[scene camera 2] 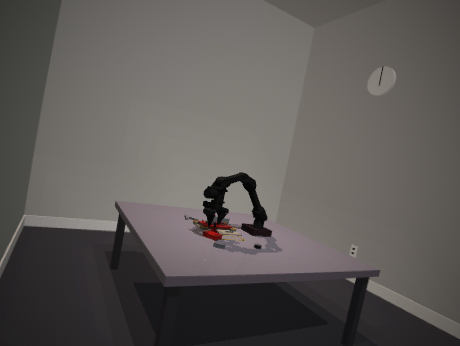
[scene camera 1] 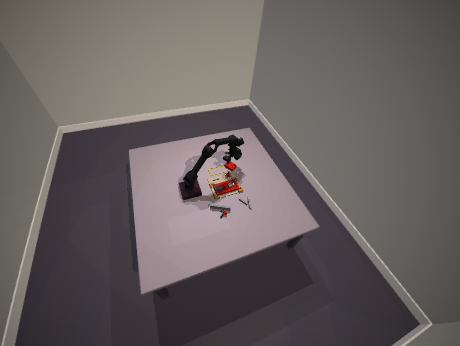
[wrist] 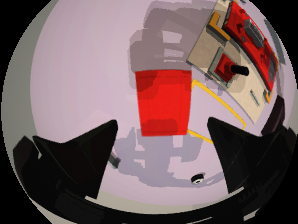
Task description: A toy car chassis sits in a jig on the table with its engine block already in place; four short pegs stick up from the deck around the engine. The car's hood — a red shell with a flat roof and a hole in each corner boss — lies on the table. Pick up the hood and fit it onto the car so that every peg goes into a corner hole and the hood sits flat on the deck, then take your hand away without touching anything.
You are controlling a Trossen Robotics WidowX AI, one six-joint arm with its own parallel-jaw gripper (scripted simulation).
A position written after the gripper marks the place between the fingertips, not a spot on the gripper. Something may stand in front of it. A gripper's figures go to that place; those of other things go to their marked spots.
Labels:
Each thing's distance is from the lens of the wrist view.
gripper (wrist: 163,123): 0.10 m
red hood (wrist: 163,95): 0.14 m

